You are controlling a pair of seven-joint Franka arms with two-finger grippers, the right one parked.
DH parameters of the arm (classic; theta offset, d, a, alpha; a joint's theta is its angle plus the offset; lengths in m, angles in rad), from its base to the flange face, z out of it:
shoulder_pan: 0 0.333 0 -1.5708
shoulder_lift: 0 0 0 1.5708
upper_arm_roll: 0 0.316 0.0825 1.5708
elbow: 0 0 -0.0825 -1.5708
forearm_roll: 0 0.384 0 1.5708
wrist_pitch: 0 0 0.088 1.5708
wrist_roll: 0 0.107 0 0
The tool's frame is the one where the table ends.
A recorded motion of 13 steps. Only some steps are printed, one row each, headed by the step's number.
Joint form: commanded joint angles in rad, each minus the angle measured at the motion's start. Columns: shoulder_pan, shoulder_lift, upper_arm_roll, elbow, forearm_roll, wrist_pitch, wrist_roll.
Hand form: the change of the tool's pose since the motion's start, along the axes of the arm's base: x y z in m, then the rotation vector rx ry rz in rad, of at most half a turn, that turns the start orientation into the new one. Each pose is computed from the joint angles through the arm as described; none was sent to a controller.
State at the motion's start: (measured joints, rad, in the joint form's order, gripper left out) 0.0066 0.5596 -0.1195 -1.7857 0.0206 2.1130 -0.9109
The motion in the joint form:
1: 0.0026 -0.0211 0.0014 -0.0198 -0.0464 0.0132 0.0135
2: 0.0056 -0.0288 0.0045 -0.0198 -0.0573 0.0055 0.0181
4: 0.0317 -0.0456 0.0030 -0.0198 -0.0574 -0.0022 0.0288
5: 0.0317 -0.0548 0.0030 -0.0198 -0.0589 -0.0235 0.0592
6: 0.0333 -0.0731 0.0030 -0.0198 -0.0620 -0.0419 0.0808
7: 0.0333 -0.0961 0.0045 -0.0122 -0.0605 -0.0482 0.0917
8: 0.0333 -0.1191 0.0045 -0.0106 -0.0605 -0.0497 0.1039
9: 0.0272 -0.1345 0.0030 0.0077 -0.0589 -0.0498 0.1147
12: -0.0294 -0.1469 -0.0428 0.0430 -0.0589 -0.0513 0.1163
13: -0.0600 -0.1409 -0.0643 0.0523 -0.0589 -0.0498 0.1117
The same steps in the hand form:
1: -0.0027 0.0004 0.0063 -0.0345 -0.0100 0.0225
2: -0.0026 0.0037 0.0106 -0.0410 -0.0092 0.0307
4: -0.0006 0.0192 0.0206 -0.0434 -0.0194 0.0443
5: -0.0025 0.0191 0.0250 -0.0500 -0.0087 0.0142
6: -0.0033 0.0200 0.0353 -0.0557 -0.0095 -0.0047
7: -0.0001 0.0210 0.0523 -0.0555 -0.0344 -0.0158
8: 0.0013 0.0211 0.0673 -0.0569 -0.0580 -0.0285
9: 0.0066 0.0165 0.0848 -0.0587 -0.0920 -0.0476
12: 0.0081 -0.0466 0.1096 -0.0850 -0.1358 -0.1460
13: 0.0042 -0.0786 0.1109 -0.0978 -0.1385 -0.1903

